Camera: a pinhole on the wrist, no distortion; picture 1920 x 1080 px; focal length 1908.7 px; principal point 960.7 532.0 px. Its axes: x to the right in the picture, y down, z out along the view. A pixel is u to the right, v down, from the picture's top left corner.
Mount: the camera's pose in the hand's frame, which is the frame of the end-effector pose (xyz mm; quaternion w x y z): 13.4 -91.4 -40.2 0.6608 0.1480 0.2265 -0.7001
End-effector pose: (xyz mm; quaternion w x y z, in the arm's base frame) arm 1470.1 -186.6 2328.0 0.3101 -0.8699 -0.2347 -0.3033
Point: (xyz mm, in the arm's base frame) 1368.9 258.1 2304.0
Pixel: 1284.3 367.6
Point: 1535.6 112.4 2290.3
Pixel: 299.0 787.6
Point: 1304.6 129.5 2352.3
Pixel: 1795.0 108.2
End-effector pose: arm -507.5 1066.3 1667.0 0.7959 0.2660 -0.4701 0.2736
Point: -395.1 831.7 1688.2
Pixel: 1496.2 477.1
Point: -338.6 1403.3 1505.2
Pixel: behind the camera
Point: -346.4 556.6 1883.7
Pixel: 1295.3 948.8
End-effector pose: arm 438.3 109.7 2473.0 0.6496 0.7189 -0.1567 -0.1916
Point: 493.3 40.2 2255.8
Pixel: outside the picture
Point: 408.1 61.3 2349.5
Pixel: 403.0 159.7
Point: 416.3 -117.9 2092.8
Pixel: 1331.2 899.4
